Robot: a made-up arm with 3 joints.
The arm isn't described. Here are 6 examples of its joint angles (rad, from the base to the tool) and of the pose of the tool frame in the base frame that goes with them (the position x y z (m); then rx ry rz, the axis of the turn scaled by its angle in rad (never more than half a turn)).
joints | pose
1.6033 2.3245 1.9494 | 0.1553 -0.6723 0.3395 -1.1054 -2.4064 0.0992
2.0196 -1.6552 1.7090 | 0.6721 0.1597 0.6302 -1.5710 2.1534 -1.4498
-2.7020 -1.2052 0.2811 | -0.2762 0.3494 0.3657 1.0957 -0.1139 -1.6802
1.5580 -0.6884 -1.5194 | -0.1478 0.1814 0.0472 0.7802 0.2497 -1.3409
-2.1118 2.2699 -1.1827 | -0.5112 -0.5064 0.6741 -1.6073 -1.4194 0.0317
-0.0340 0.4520 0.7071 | 0.3009 -0.0728 0.4040 -1.6884 1.1416 0.8899
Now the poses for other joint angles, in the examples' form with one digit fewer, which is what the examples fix.
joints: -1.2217 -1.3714 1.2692
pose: -0.479 0.299 -0.096 1.446 -0.346 -1.209
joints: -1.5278 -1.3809 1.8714
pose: -0.668 0.274 0.213 0.688 0.196 -1.668
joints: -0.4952 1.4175 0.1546
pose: 0.186 -0.546 -0.008 -0.255 1.554 1.268
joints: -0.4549 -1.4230 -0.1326
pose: 0.047 0.376 -0.016 2.350 -1.332 0.978
